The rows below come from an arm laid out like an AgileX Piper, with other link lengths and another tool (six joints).
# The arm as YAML. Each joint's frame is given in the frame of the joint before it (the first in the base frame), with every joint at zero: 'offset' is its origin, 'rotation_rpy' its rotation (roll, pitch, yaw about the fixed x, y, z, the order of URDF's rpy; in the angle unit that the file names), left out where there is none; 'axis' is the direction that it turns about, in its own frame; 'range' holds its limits. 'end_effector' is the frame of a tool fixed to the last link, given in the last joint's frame.
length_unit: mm
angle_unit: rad
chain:
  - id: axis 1
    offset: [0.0, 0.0, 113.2]
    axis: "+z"
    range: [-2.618, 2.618]
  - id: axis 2
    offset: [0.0, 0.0, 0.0]
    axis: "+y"
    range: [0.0, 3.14]
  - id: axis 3
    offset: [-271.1, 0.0, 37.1]
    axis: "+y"
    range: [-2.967, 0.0]
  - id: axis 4
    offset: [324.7, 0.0, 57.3]
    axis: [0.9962, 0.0, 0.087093]
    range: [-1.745, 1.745]
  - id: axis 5
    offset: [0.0, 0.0, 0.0]
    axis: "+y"
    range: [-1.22, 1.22]
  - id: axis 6
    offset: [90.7, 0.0, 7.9]
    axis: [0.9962, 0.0, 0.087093]
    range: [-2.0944, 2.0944]
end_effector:
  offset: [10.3, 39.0, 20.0]
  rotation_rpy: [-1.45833, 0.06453, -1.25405]
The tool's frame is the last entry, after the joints.
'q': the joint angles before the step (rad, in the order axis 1, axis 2, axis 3, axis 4, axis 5, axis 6). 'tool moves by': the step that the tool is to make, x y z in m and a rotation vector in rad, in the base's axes. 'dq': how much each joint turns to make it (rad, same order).
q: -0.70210, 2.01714, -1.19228, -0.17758, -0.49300, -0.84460
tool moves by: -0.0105, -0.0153, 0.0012, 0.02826, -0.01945, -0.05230
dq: -0.03688, -0.00002, -0.00003, 0.01315, 0.00205, 0.02545
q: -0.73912, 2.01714, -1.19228, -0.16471, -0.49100, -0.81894
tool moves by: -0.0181, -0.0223, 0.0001, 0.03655, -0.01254, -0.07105
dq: -0.05745, -0.00012, 0.00023, 0.00478, 0.01386, 0.03420
